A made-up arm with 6 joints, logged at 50 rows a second.
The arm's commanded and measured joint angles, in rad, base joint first. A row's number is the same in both.
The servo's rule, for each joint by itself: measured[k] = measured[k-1] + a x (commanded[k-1-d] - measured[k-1]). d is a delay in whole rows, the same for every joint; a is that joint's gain. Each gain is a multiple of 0.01, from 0.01 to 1. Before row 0 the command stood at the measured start. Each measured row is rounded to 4 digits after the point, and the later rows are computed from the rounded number. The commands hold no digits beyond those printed.
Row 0, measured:
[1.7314 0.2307 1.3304 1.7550 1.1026 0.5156]
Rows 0 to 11, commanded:
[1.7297 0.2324 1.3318 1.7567 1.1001 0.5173]
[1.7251 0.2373 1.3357 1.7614 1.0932 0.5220]
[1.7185 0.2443 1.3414 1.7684 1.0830 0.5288]
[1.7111 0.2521 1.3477 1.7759 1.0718 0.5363]
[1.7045 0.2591 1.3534 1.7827 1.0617 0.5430]
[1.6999 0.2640 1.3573 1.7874 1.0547 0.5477]
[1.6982 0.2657 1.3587 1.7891 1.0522 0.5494]
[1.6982 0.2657 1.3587 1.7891 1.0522 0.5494]
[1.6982 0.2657 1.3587 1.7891 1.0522 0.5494]
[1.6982 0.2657 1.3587 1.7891 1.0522 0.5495]
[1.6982 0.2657 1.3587 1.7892 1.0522 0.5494]
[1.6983 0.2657 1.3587 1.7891 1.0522 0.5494]
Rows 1 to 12, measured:
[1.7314 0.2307 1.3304 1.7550 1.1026 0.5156]
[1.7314 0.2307 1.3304 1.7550 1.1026 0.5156]
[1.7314 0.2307 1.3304 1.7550 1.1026 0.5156]
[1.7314 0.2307 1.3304 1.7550 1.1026 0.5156]
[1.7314 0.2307 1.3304 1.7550 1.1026 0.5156]
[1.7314 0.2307 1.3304 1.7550 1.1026 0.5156]
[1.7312 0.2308 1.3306 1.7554 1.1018 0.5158]
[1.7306 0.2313 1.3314 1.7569 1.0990 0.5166]
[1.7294 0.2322 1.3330 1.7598 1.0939 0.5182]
[1.7276 0.2336 1.3354 1.7638 1.0868 0.5206]
[1.7253 0.2354 1.3383 1.7685 1.0788 0.5235]
[1.7228 0.2374 1.3413 1.7732 1.0711 0.5266]
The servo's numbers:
d 6
a 0.10 0.07 0.16 0.25 0.32 0.13

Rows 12 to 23, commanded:
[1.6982 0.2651 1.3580 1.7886 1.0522 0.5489]
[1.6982 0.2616 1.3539 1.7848 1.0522 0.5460]
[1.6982 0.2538 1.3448 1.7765 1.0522 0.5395]
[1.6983 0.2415 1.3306 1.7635 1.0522 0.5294]
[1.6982 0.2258 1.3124 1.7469 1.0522 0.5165]
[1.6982 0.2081 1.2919 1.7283 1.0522 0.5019]
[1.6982 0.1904 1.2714 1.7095 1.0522 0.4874]
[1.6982 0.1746 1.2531 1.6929 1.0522 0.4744]
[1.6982 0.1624 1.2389 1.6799 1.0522 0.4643]
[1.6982 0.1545 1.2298 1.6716 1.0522 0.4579]
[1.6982 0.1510 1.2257 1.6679 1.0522 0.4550]
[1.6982 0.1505 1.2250 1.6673 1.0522 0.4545]
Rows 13 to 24, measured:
[1.7203 0.2394 1.3441 1.7772 1.0651 0.5296]
[1.7181 0.2412 1.3464 1.7802 1.0610 0.5322]
[1.7161 0.2429 1.3484 1.7824 1.0582 0.5344]
[1.7143 0.2445 1.3500 1.7841 1.0563 0.5364]
[1.7127 0.2460 1.3514 1.7854 1.0550 0.5381]
[1.7113 0.2474 1.3526 1.7863 1.0541 0.5396]
[1.7100 0.2486 1.3535 1.7869 1.0535 0.5408]
[1.7088 0.2495 1.3536 1.7864 1.0531 0.5415]
[1.7077 0.2498 1.3522 1.7839 1.0528 0.5412]
[1.7068 0.2492 1.3487 1.7788 1.0526 0.5397]
[1.7059 0.2476 1.3429 1.7708 1.0525 0.5367]
[1.7051 0.2448 1.3347 1.7602 1.0524 0.5322]

